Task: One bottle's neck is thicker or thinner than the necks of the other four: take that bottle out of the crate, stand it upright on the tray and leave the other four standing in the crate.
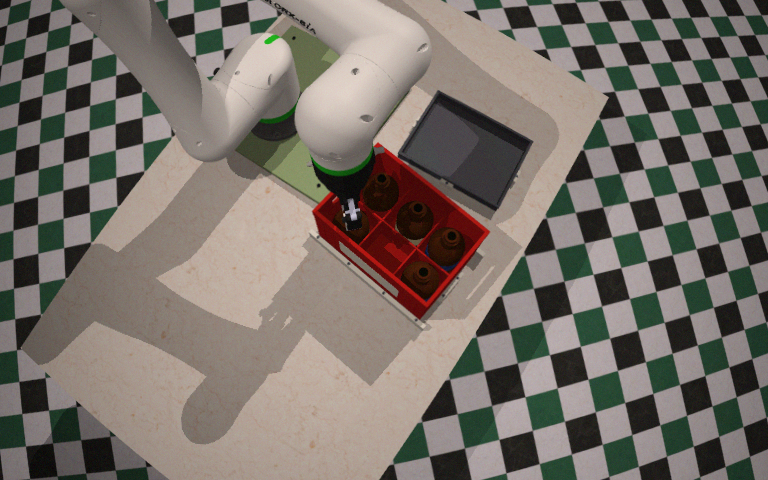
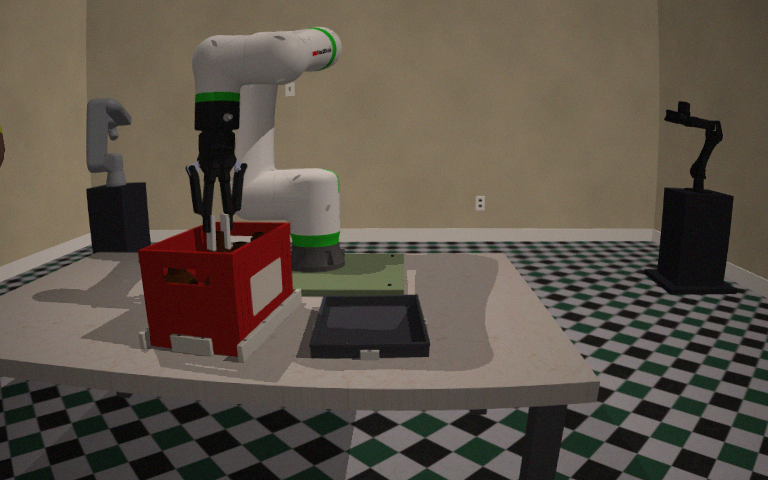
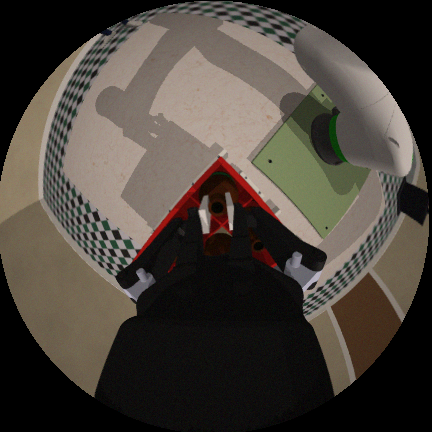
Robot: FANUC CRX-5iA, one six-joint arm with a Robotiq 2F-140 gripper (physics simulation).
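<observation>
The red crate has six compartments. My gripper points straight down into its corner compartment nearest the arm's base on the front-left side. It is shut on the neck of the brown bottle, which stands upright there. Four other brown bottles stand in the crate; the middle compartment of the front-left row has no bottle. The dark grey tray is empty, beside the crate.
The arm's base stands on a green plate next to the crate. Pale strips run along the crate's foot. Low crate dividers and high outer walls surround the gripped bottle.
</observation>
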